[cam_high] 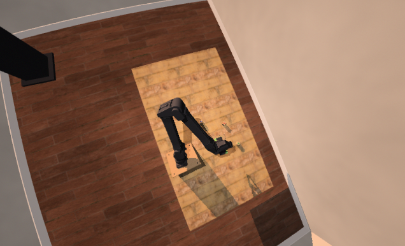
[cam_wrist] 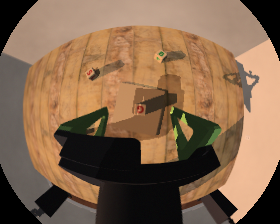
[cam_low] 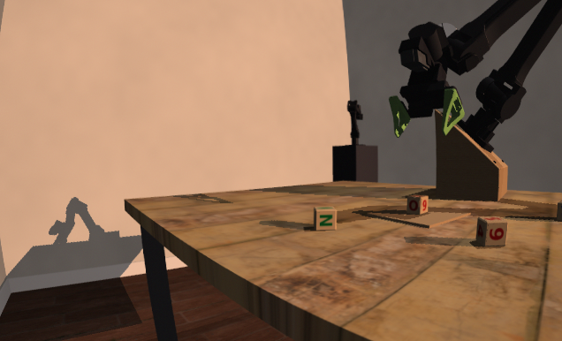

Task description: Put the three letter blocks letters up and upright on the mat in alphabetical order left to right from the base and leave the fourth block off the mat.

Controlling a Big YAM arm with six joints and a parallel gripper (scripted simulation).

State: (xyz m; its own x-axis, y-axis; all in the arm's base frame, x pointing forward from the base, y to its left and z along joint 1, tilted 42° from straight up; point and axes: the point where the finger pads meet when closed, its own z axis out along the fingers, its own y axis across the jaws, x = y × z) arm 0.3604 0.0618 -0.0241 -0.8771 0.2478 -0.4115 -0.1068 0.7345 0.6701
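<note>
The block is 19 cm ahead of my hand, 5 cm to the right of it and 13 cm below it. Also, from my hand: thin brown mat (1 cm ahead, 1 cm to the left, 15 cm below).
</note>
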